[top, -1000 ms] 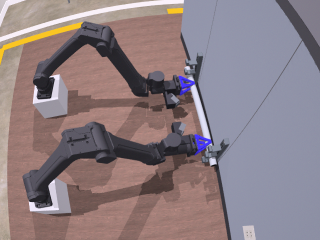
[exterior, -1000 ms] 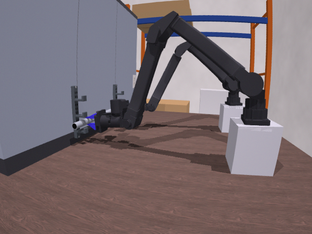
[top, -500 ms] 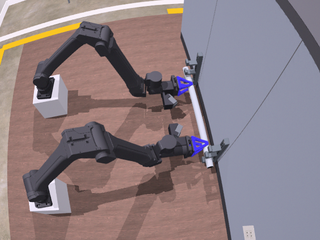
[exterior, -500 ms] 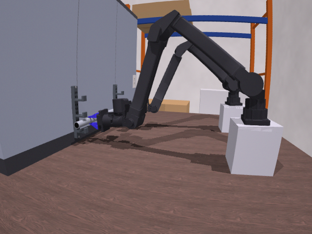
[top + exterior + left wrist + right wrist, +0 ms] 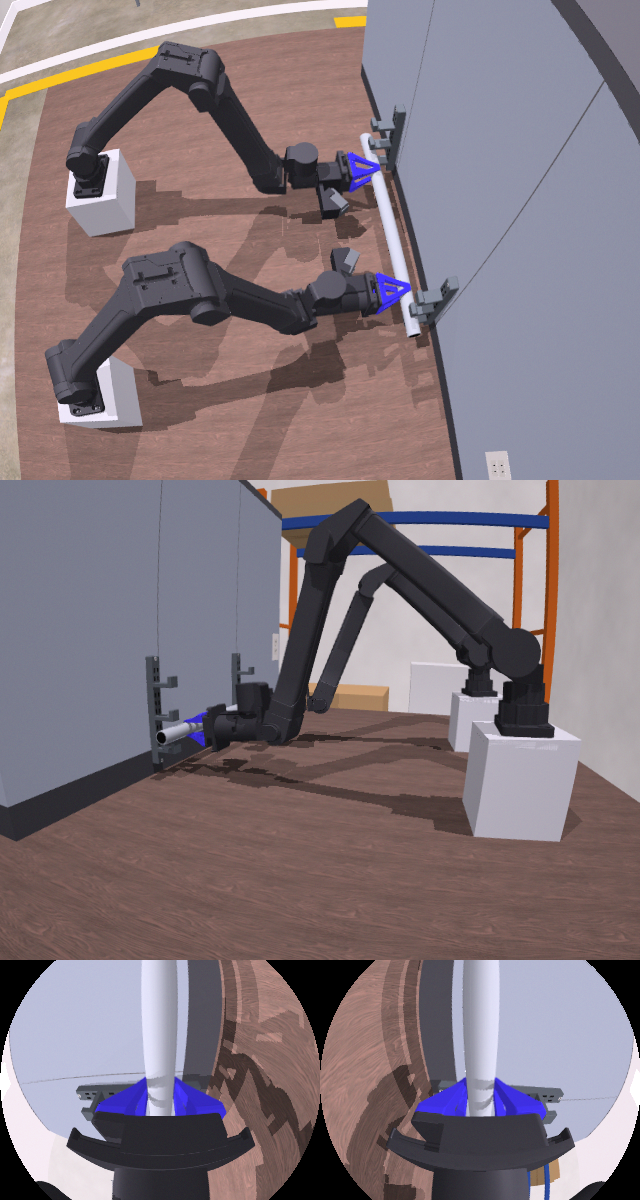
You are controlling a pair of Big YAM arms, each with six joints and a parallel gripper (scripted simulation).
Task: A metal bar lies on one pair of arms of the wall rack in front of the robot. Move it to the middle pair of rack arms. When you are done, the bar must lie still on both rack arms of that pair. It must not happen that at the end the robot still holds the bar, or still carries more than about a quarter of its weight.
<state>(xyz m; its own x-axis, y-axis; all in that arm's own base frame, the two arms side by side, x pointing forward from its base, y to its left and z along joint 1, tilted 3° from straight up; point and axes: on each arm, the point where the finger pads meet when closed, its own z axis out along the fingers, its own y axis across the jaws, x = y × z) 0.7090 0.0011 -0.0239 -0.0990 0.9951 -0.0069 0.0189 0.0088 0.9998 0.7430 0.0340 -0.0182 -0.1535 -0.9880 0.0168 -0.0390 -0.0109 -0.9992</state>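
The metal bar lies 15 cm to the left of my right hand and 1 cm behind it. Round my right hand: grey wall panel 34 cm above, 21 cm ahead, 13 cm to the left.
Right now the metal bar is 1 cm ahead of my left hand and 15 cm to the right of it. The rest, counted from my left hand: grey wall panel (22 cm ahead, 17 cm to the right, 34 cm above).
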